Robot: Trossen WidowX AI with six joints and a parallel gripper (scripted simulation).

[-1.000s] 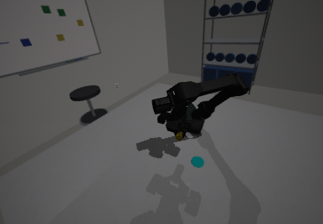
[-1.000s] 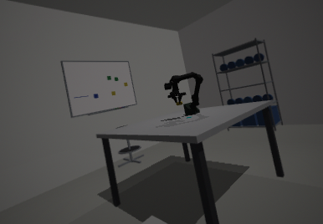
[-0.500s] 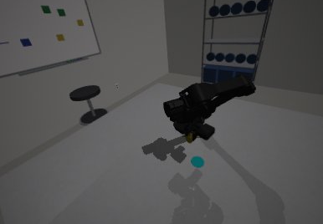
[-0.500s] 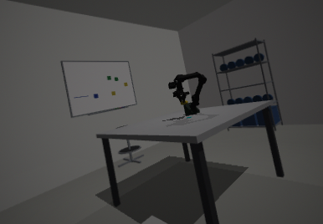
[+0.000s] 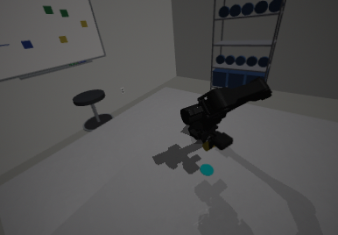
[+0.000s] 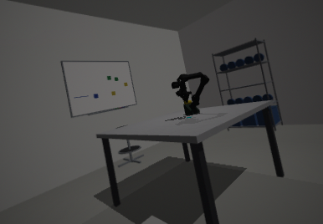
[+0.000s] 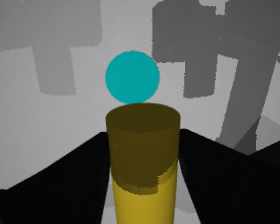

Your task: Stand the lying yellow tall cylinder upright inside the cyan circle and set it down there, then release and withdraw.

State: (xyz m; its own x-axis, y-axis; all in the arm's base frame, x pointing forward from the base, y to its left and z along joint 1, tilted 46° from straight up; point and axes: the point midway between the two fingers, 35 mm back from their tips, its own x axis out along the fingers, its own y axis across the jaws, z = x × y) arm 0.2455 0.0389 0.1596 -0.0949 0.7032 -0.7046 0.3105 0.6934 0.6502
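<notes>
Right now the cyan circle is 14 cm below my gripper tip. The rest, counted from my gripper tip: yellow tall cylinder (2 cm behind, 1 cm to the left).
</notes>
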